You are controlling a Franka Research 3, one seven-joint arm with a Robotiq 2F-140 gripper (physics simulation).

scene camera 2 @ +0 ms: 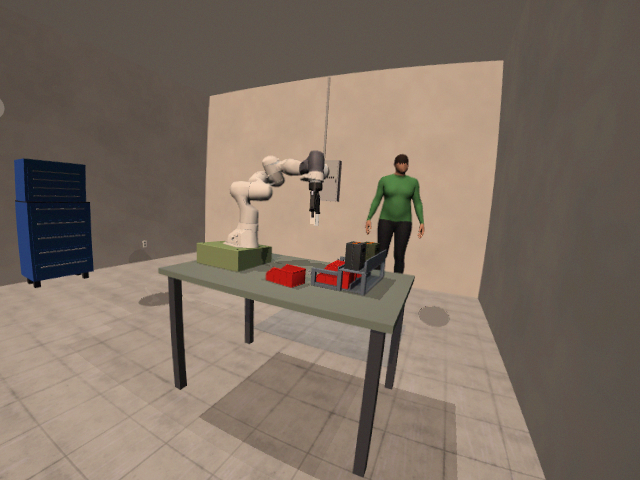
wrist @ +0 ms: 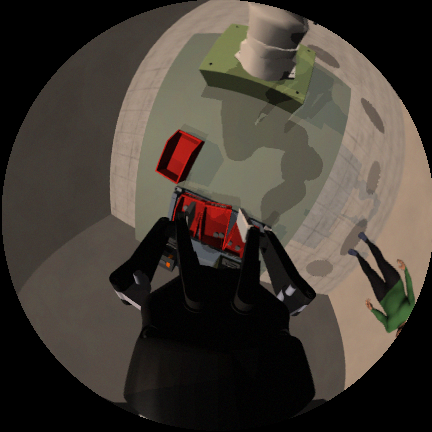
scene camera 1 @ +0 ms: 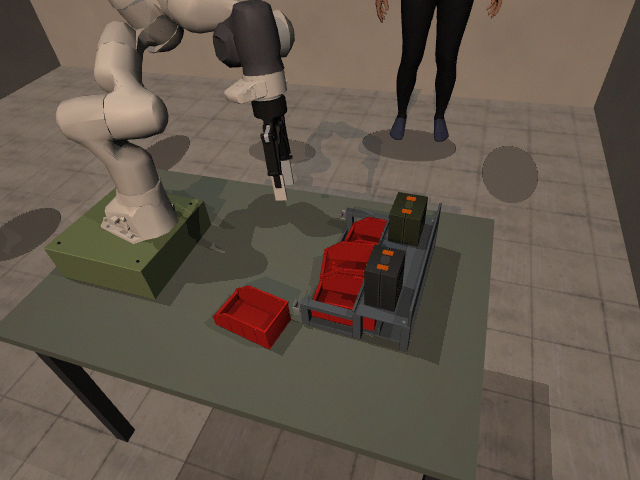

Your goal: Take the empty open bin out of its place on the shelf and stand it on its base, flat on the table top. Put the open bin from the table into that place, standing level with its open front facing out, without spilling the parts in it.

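A red open bin (scene camera 1: pixel 248 330) (scene camera 2: pixel 289 276) (wrist: pixel 180 155) stands on its base on the table; no parts show in it. The grey shelf (scene camera 1: pixel 404 338) (scene camera 2: pixel 363 283) holds three red bins side by side: the near one (scene camera 1: pixel 338 289) (wrist: pixel 200 207), the middle one (scene camera 1: pixel 343 253) (wrist: pixel 216 222) and the far one (scene camera 1: pixel 369 227) (wrist: pixel 235 235). Small grey parts show in all three in the wrist view, partly hidden by the fingers. My gripper (scene camera 1: pixel 283 187) (scene camera 2: pixel 314 220) (wrist: pixel 216 211) is about half open and empty. It points down, high above the table and well above the bins.
A dark box (scene camera 1: pixel 382 284) (scene camera 2: pixel 355 255) and an olive box (scene camera 1: pixel 407 222) stand on top of the shelf behind the bins. The arm's green base block (scene camera 1: pixel 103 263) (scene camera 2: pixel 217 255) (wrist: pixel 250 86) stands at the other end of the table (scene camera 1: pixel 258 382). A person (scene camera 2: pixel 399 196) stands beyond the table.
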